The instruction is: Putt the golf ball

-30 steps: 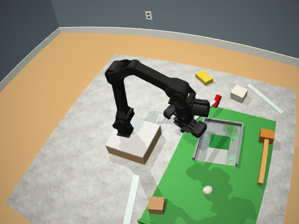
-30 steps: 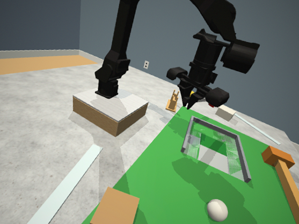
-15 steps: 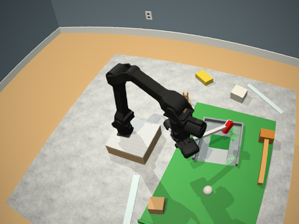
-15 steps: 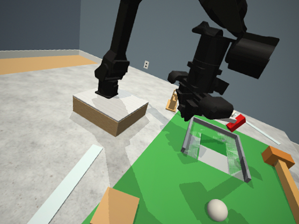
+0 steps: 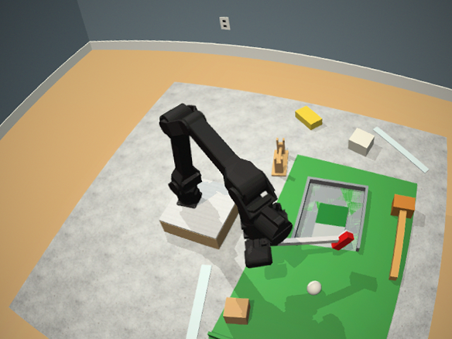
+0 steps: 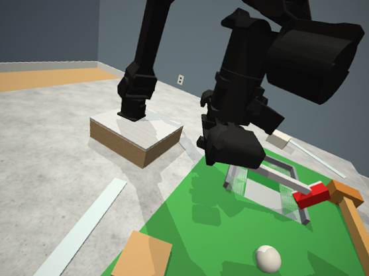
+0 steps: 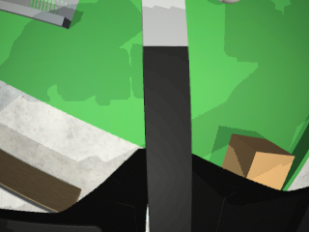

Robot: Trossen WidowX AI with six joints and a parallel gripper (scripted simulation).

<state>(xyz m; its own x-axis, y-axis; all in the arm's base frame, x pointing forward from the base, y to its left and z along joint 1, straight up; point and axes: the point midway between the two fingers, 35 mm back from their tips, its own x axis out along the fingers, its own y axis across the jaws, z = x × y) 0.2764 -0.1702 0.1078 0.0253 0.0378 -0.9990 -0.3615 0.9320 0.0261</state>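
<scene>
Right now the tan cube is 2 cm behind my gripper tip, 15 cm to the right of it and 11 cm below it. From my gripper tip the other things lie so: green mat: 20 cm ahead, 9 cm to the left, 14 cm below; white golf ball: 16 cm ahead, 3 cm to the right, 11 cm below; putter: 11 cm ahead, 5 cm to the left.
</scene>
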